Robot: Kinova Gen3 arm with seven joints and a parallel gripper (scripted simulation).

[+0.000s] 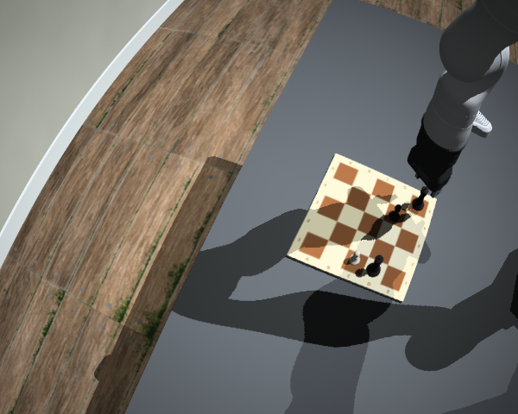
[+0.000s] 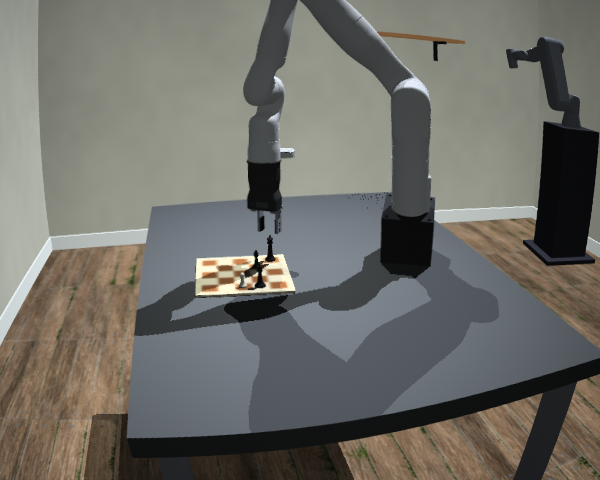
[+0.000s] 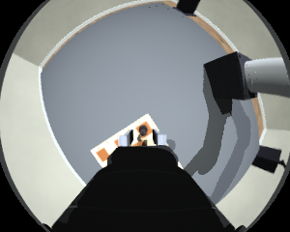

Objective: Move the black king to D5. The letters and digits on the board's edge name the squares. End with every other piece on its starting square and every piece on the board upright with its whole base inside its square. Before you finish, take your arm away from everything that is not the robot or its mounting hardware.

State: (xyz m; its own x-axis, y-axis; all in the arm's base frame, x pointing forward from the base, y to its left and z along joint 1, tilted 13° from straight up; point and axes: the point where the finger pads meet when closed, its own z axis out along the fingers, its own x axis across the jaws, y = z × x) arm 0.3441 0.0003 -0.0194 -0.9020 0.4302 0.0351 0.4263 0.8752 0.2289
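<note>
The black king is 60 mm below my hand. Also, from my hand: white pawn 60 mm ahead, 160 mm to the left, 80 mm below; then black pawn 30 mm ahead, 50 mm to the left, 70 mm below; then chessboard 70 mm ahead, 90 mm to the left, 90 mm below.
</note>
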